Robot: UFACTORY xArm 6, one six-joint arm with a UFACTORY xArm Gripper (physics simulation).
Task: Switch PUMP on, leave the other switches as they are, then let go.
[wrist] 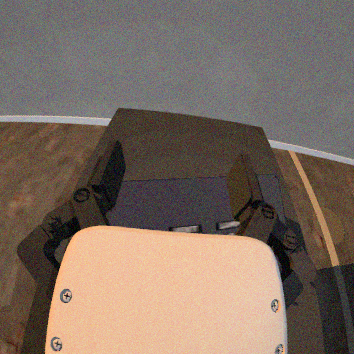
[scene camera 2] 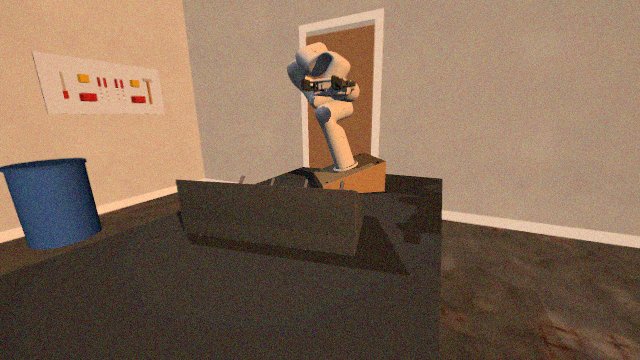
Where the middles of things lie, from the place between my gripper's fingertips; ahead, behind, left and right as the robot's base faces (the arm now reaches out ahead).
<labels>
I see my gripper 34 cm above the switch panel [scene camera 2: 326, 220], 11 cm to the left of it and 5 cm short of it.
</labels>
